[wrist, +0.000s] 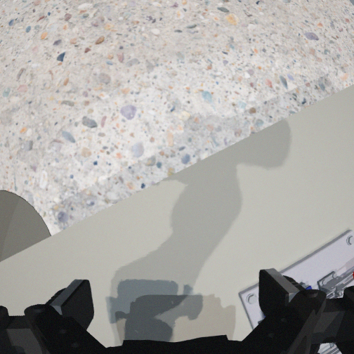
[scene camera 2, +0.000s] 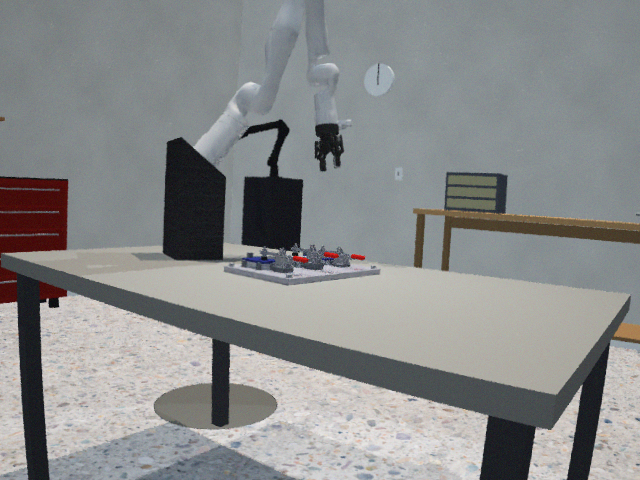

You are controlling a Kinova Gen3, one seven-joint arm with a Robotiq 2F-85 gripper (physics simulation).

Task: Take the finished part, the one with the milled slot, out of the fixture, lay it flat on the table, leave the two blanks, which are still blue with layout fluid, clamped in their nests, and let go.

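Places are measured from the arm's base along level axes (x left, y ahead, z down), in centimetres.
Pixels of known places: gripper, fingertip midpoint: [scene camera 2: 330,169]; arm's base at its link origin: [scene camera 2: 199,164].
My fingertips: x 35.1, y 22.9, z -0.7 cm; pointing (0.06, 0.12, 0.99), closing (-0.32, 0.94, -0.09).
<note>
For each thing: its middle in the pictures, then the offset to it from my fingertips. "spot": a spot on its surface instead. Level surfaces: height alone.
- pale plate at a spot on its surface: [scene camera 2: 361,270] spot: dz +27.6, dx -21.2, dy +31.4 cm
- grey table at its surface level: dz +29.1 cm
- blue blank at the middle of its body: [scene camera 2: 261,262] dz +26.3, dx -41.7, dy +15.4 cm
The fixture is a pale plate [scene camera 2: 361,270] [wrist: 327,255] on the grey table [scene camera 2: 439,320] [wrist: 310,145], carrying grey clamps with red handles [scene camera 2: 357,257]. In the wrist view, part of it shows at the lower right, partly behind a finger. A blue blank [scene camera 2: 258,259] lies at the plate's left in the scene view, and a little more blue shows farther back among the clamps. The finished part with the slot cannot be told apart in either view. My gripper [scene camera 2: 330,167] [wrist: 174,295] is open and empty, pointing down high above the table and the fixture.
A black pedestal [scene camera 2: 193,211] bears the arm at the table's back left. A black panel [scene camera 2: 272,211] stands behind the table. A red cabinet [scene camera 2: 33,222] is at the left, and a wooden bench [scene camera 2: 542,222] with a drawer box [scene camera 2: 471,192] at the right.
</note>
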